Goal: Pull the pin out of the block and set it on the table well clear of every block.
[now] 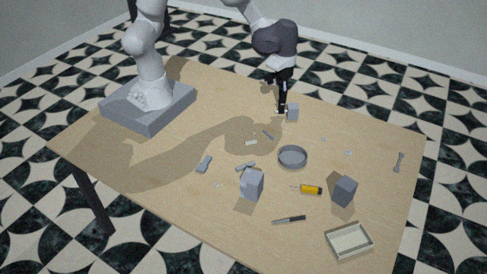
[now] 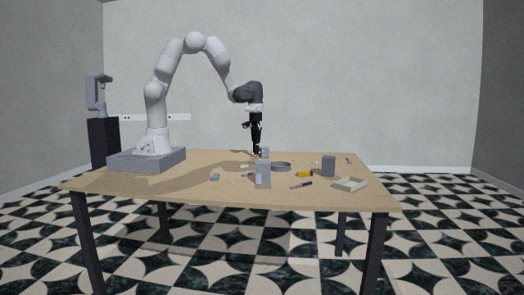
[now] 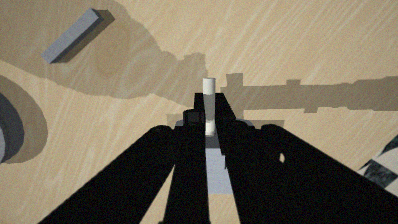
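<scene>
Right now my hand is 4 cm short of the small grey block, 3 cm above it and 2 cm to the right of it. The rest, counted from my hand: round grey dish: 22 cm to the right, 16 cm ahead, 5 cm below; then short grey bar: 15 cm to the right, 5 cm below, 1 cm ahead; then cream pin: 3 cm below, 1 cm to the left, 1 cm ahead.
</scene>
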